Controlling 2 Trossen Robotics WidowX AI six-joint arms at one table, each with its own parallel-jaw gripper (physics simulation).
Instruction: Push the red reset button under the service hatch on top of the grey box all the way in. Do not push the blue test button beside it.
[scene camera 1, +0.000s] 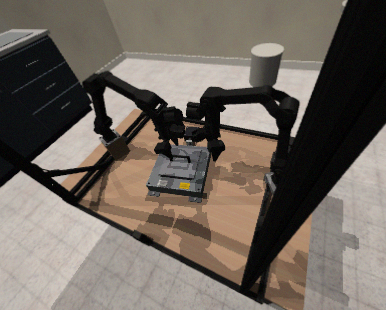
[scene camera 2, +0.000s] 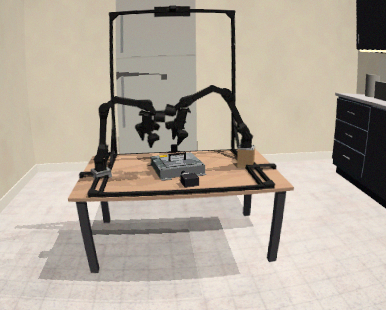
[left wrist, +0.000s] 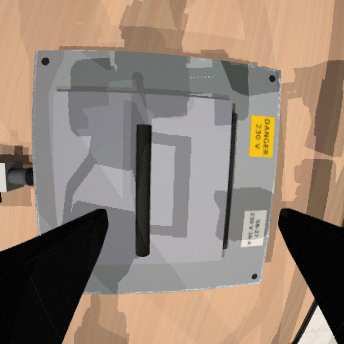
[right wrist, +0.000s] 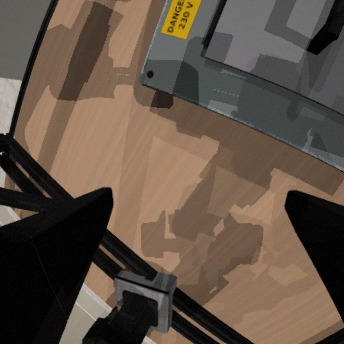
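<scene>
The grey box (scene camera 1: 204, 182) (scene camera 2: 172, 171) (left wrist: 200, 275) (right wrist: 200, 92) sits in the middle of the table. Its service hatch (scene camera 1: 175, 171) (left wrist: 210, 200) (right wrist: 250, 40) lies flat and closed, with a black bar handle (scene camera 1: 181, 158) (left wrist: 143, 190) (right wrist: 327, 37) on it. The red and blue buttons do not show. My left gripper (scene camera 1: 170, 145) (scene camera 2: 178, 140) (left wrist: 193, 217) is open and empty, pointing down above the box, with the handle between its fingers as seen in the left wrist view. My right gripper (scene camera 1: 204, 144) (scene camera 2: 146, 142) (right wrist: 200, 197) is open and empty, raised beside the box.
A black block (scene camera 2: 190, 180) stands close to one side of the box. A yellow danger label (scene camera 1: 184, 186) (left wrist: 262, 136) (right wrist: 181, 19) is on the box top. A brown block (scene camera 1: 117, 148) (scene camera 2: 245, 157) is at the left arm's base. Black rails border the table (scene camera 2: 220, 172). The two grippers are close together.
</scene>
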